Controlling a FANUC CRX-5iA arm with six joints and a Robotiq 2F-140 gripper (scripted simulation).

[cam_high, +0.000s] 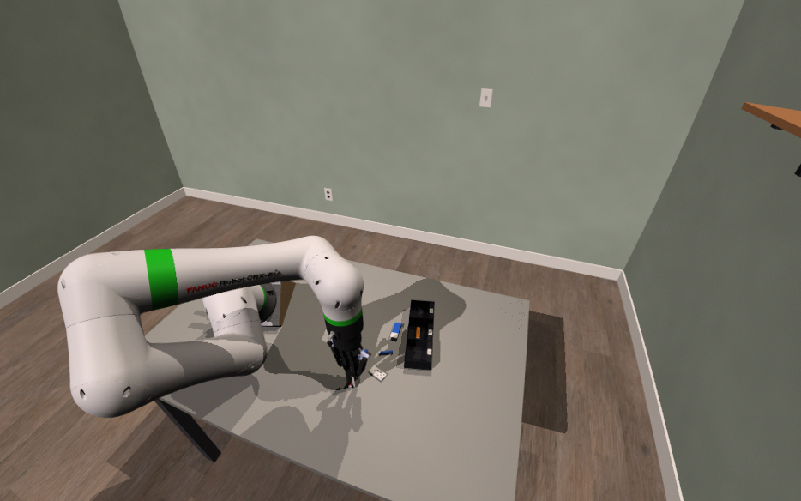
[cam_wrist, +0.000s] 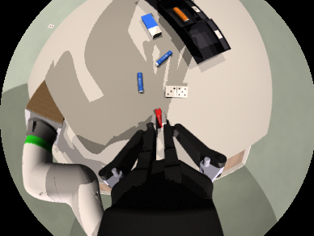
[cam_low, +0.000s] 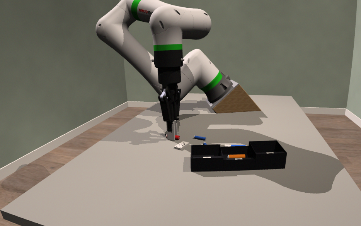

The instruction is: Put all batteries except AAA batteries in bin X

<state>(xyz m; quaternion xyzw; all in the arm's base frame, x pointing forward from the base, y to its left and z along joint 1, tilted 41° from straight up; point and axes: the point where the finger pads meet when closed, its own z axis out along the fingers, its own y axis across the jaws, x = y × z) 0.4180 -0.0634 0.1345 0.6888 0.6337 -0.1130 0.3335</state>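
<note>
My gripper is now 150 mm short of the bin, 230 mm to the right of it and 10 mm above it. Also, from my hand: white dotted tile: 60 mm ahead, 50 mm to the left, 30 mm below; then blue-and-white block battery: 60 mm ahead, 210 mm to the left, 30 mm below; then red battery: 30 mm below.
</note>
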